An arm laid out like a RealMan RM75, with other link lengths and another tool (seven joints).
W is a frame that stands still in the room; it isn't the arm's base.
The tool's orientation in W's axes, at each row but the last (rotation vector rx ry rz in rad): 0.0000, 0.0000, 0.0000; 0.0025, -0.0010, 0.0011; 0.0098, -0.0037, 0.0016; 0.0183, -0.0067, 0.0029; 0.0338, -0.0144, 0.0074; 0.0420, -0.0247, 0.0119; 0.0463, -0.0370, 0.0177; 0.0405, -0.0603, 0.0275; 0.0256, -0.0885, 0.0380; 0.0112, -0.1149, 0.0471; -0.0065, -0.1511, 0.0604
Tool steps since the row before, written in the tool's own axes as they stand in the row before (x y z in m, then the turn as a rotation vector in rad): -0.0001, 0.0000, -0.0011, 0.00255, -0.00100, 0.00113; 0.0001, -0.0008, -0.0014, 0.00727, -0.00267, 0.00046; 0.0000, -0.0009, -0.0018, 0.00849, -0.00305, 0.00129; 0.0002, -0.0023, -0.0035, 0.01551, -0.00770, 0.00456; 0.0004, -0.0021, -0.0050, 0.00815, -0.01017, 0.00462; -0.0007, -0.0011, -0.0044, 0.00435, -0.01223, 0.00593; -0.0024, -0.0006, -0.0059, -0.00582, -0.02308, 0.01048; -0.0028, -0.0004, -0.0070, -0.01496, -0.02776, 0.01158; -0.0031, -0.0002, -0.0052, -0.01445, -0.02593, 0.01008; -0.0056, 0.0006, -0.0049, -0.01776, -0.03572, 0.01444; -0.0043, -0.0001, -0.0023, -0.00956, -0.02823, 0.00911
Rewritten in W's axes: -0.0001, 0.0000, -0.0011, 0.00255, -0.00100, 0.00113; 0.0001, -0.0008, -0.0014, 0.00727, -0.00266, 0.00046; 0.0000, -0.0009, -0.0018, 0.00849, -0.00305, 0.00129; 0.0002, -0.0022, -0.0035, 0.01550, -0.00774, 0.00452; 0.0005, -0.0019, -0.0051, 0.00816, -0.01026, 0.00439; -0.0006, -0.0009, -0.0045, 0.00436, -0.01242, 0.00552; -0.0022, -0.0004, -0.0060, -0.00577, -0.02364, 0.00918; -0.0024, -0.0002, -0.0072, -0.01482, -0.02860, 0.00954; -0.0026, -0.0002, -0.0055, -0.01426, -0.02671, 0.00813; -0.0050, 0.0004, -0.0055, -0.01757, -0.03670, 0.01200; -0.0039, -0.0004, -0.0029, -0.00912, -0.02874, 0.00788
